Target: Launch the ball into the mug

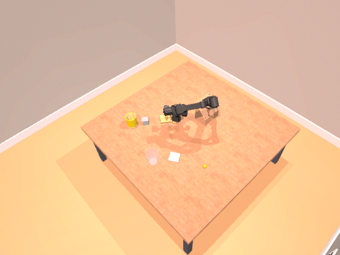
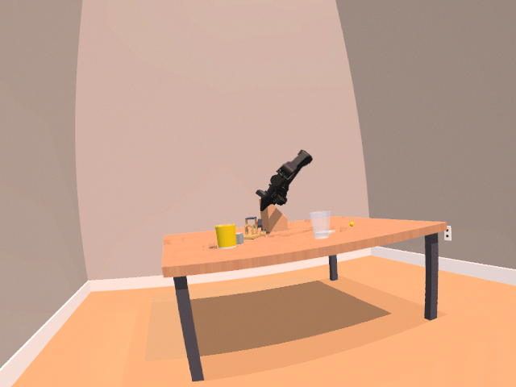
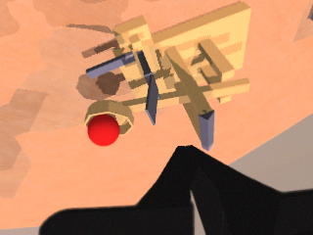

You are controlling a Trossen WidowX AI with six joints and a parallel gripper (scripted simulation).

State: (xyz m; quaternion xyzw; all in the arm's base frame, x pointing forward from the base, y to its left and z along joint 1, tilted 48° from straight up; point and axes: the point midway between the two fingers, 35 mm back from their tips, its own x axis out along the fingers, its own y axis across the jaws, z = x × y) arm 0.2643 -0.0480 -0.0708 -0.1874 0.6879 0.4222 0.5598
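Right now the red ball is 80 mm behind my gripper tip, 70 mm below it and 10 mm to the right of it. Also, from my gripper tip: grey cube: 180 mm ahead, 170 mm to the right, 110 mm below; flat white square: 260 mm to the left, 220 mm ahead, 130 mm below; wooden catapult: 80 mm below, 30 mm to the right, 20 mm behind.
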